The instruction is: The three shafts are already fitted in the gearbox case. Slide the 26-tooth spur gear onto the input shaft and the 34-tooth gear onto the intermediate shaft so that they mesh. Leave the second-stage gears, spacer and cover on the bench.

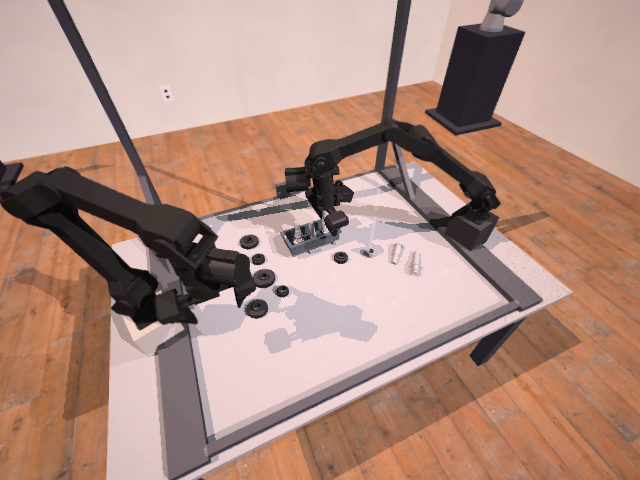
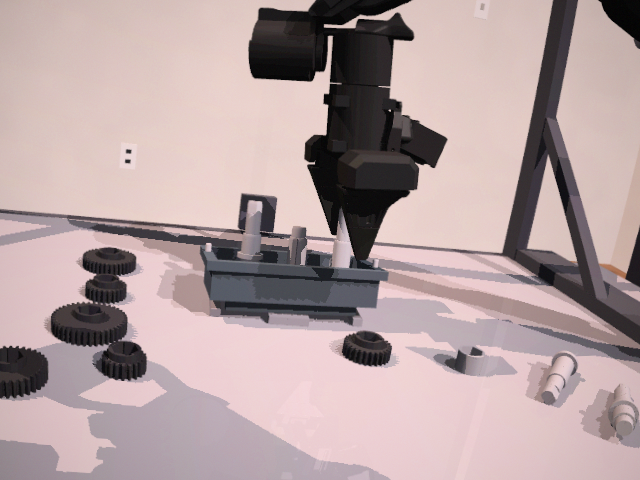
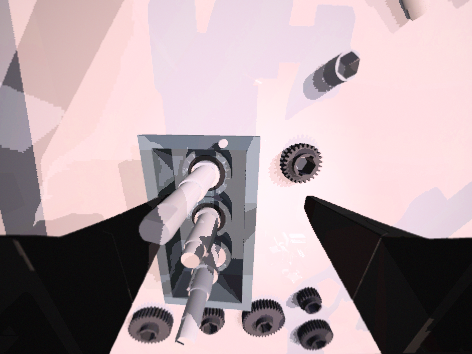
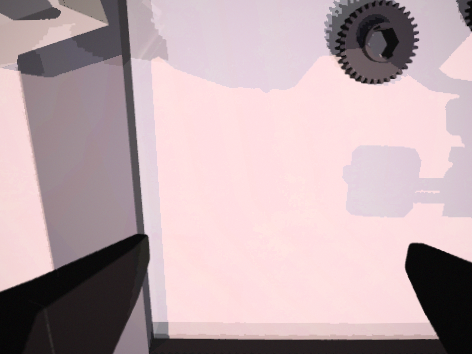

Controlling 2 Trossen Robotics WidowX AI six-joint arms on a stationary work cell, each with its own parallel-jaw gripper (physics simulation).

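Frame: origin at the left arm's base, x back, y right, z up, level; centimetres.
Seen in the pictures: left gripper, fingertip midpoint: [image 2: 347, 246] [image 3: 241, 200]; right gripper, fingertip midpoint: [image 1: 218, 314] [image 4: 276, 251]; left arm's base at its link origin: [image 1: 475, 215]; right arm's base at its link origin: [image 1: 148, 314].
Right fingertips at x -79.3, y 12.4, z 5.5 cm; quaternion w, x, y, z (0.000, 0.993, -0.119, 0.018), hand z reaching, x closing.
Offsets run from my right fingertips to a thing's middle.
The grey gearbox case {dx +37.4, dy +17.6, dz -13.0 cm} [image 1: 312, 246] [image 2: 292, 286] [image 3: 251, 200] holds three upright shafts: a tall left one {dx +33.4, dy +18.9, dz -9.8 cm} [image 2: 251, 235], a short middle one {dx +38.0, dy +17.8, dz -10.9 cm} [image 2: 297, 245] and a tall right one {dx +42.7, dy +17.1, dz -9.2 cm} [image 2: 341, 253]. My left gripper [image 2: 348, 245] [image 3: 241, 200] is open and empty, its fingers low around the right shaft; touch cannot be told. A small spur gear {dx +40.9, dy +6.4, dz -15.4 cm} [image 1: 340, 257] [image 2: 367, 348] [image 3: 301, 163] lies flat in front of the case. Several more gears lie at the left, among them a large one {dx +17.2, dy +14.1, dz -15.4 cm} [image 1: 264, 277] [image 2: 88, 323]; tooth counts are unreadable. My right gripper [image 1: 217, 310] [image 4: 276, 251] is open and empty.
A short grey spacer ring {dx +49.4, dy +1.9, dz -15.4 cm} [image 1: 369, 252] [image 2: 470, 361] stands right of the small gear. Two loose pale stepped shafts {dx +56.2, dy -3.3, dz -15.3 cm} [image 1: 396, 253] {dx +57.9, dy -9.7, dz -15.2 cm} [image 1: 415, 262] lie farther right. A dark block [image 2: 258, 211] stands behind the case. Dark frame posts [image 1: 395, 62] rise at the table's rear.
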